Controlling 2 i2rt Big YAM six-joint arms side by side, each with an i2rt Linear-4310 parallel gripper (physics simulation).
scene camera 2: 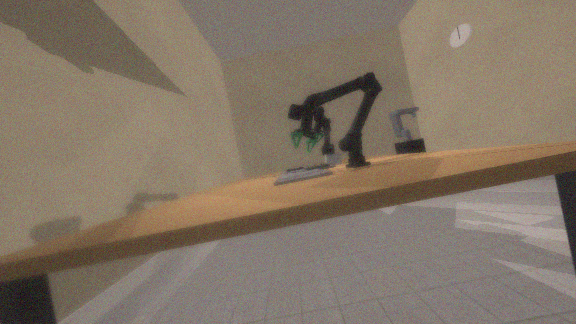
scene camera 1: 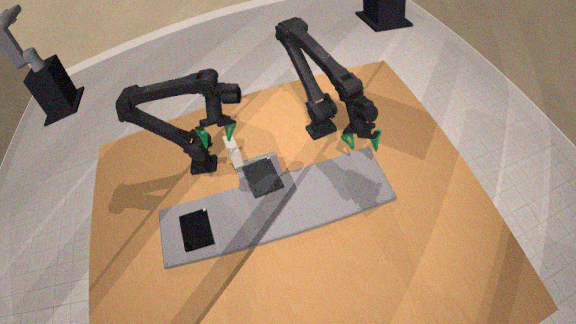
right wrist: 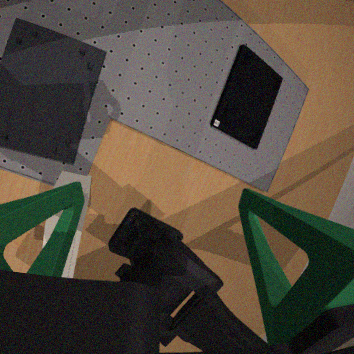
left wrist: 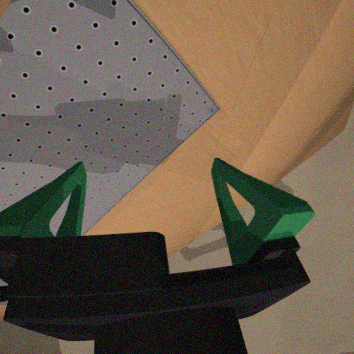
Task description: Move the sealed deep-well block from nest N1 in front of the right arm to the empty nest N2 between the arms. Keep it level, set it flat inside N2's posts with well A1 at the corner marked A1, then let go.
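Pixels of known places: left gripper, fingertip midpoint: (scene camera 2: 302, 150) (scene camera 1: 364, 150) (left wrist: 150, 165); right gripper, fingertip midpoint: (scene camera 1: 217, 144) (right wrist: 162, 193); left arm's base, origin of the base link: (scene camera 2: 357, 166) (scene camera 1: 321, 129); right arm's base, origin of the base link: (scene camera 1: 204, 165) (right wrist: 145, 237).
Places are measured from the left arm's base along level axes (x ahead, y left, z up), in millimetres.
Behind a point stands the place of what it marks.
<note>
A black rectangle (scene camera 1: 196, 230) {x 249, y -651, z 25 mm} (right wrist: 248, 97) {x 240, y -646, z 25 mm} with a white corner tag lies flat in front of the right arm, where N1 is. I cannot make out a block's raised sides on it. A dark plate (scene camera 1: 263, 178) {x 143, y -327, z 25 mm} (right wrist: 47, 95) {x 127, y -335, z 25 mm} with small posts near its corners, apparently N2, lies between the arms, partly in shadow, and bears no visible block. My right gripper (scene camera 1: 218, 143) {x 75, y -444, z 223 mm} (right wrist: 162, 193) {x 75, y -444, z 223 mm} is open and empty, high behind the two plates. My left gripper (scene camera 1: 364, 149) {x 297, y 35, z 138 mm} (scene camera 2: 304, 149) {x 297, y 35, z 138 mm} (left wrist: 150, 165) {x 297, y 35, z 138 mm} is open and empty above the board's back edge, at the right in scene camera 1.
A grey perforated board (scene camera 1: 320, 195) {x 315, y -166, z 13 mm} (left wrist: 117, 60) {x 292, y 60, z 13 mm} (right wrist: 165, 75) {x 213, y -485, z 13 mm} lies under both plates. A pale elongated object (scene camera 1: 233, 152) {x 20, y -396, z 97 mm} (right wrist: 72, 250) {x -48, y -406, z 92 mm} stands or lies behind N2, partly hidden by a finger in the right wrist view; I cannot tell what it is. The wooden table (scene camera 1: 425, 250) {x 716, y 61, z 0 mm} extends around the board.
</note>
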